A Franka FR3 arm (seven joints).
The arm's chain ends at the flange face. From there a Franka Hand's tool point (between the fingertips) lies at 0.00 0.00 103.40 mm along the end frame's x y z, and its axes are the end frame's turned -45 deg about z.
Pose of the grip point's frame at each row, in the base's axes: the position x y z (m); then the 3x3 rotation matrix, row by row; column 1 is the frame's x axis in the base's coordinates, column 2 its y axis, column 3 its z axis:
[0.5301 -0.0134 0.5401], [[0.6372 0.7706 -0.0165], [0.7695 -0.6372 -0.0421], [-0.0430 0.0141 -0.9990]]
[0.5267 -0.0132 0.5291], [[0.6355 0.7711 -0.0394], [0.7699 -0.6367 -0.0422], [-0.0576 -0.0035 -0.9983]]
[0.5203 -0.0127 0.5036], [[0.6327 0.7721 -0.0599], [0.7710 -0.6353 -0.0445], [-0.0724 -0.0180 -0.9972]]
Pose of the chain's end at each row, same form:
[0.5318 -0.0090 0.6434], [[0.9955 0.0943 -0.0165], [0.0936 -0.9947 -0.0421], [-0.0204 0.0404 -0.9990]]
[0.5308 -0.0088 0.6323], [[0.9946 0.0959 -0.0394], [0.0942 -0.9946 -0.0422], [-0.0432 0.0383 -0.9983]]
[0.5265 -0.0081 0.6067], [[0.9933 0.0986 -0.0599], [0.0960 -0.9944 -0.0445], [-0.0639 0.0385 -0.9972]]

